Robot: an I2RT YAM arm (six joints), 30 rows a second.
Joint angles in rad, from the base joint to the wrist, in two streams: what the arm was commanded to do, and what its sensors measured. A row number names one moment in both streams.
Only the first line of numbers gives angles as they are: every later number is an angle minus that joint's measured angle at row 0.
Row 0, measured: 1.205, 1.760, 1.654, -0.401, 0.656, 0.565
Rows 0 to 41, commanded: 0.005, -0.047, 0.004, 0.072, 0.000, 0.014; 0.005, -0.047, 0.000, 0.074, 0.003, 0.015; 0.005, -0.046, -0.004, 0.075, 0.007, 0.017; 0.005, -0.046, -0.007, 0.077, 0.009, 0.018; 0.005, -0.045, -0.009, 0.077, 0.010, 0.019; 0.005, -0.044, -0.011, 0.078, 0.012, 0.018; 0.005, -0.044, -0.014, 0.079, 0.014, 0.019; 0.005, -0.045, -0.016, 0.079, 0.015, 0.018; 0.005, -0.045, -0.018, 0.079, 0.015, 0.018; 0.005, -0.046, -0.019, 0.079, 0.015, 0.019; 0.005, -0.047, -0.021, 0.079, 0.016, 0.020; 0.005, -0.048, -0.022, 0.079, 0.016, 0.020; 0.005, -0.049, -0.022, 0.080, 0.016, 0.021; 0.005, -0.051, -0.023, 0.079, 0.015, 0.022; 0.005, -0.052, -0.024, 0.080, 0.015, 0.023; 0.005, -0.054, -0.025, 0.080, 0.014, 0.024; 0.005, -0.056, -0.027, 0.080, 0.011, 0.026; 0.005, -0.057, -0.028, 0.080, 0.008, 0.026; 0.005, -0.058, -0.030, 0.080, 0.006, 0.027; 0.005, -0.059, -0.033, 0.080, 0.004, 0.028; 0.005, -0.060, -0.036, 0.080, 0.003, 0.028; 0.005, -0.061, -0.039, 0.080, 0.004, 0.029; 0.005, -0.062, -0.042, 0.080, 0.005, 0.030; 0.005, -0.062, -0.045, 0.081, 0.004, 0.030; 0.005, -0.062, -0.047, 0.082, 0.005, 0.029; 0.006, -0.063, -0.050, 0.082, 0.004, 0.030; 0.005, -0.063, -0.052, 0.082, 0.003, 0.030; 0.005, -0.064, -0.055, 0.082, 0.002, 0.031; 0.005, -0.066, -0.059, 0.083, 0.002, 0.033; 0.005, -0.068, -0.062, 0.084, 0.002, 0.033; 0.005, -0.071, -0.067, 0.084, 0.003, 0.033; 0.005, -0.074, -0.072, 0.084, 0.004, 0.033; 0.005, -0.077, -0.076, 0.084, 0.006, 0.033; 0.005, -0.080, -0.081, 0.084, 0.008, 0.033; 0.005, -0.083, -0.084, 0.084, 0.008, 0.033; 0.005, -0.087, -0.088, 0.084, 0.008, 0.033; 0.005, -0.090, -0.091, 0.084, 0.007, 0.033; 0.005, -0.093, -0.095, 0.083, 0.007, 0.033; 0.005, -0.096, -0.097, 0.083, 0.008, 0.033; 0.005, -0.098, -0.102, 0.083, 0.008, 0.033; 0.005, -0.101, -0.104, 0.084, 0.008, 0.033; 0.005, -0.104, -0.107, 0.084, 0.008, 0.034
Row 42, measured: 0.001, -0.045, -0.095, 0.065, -0.014, 0.023
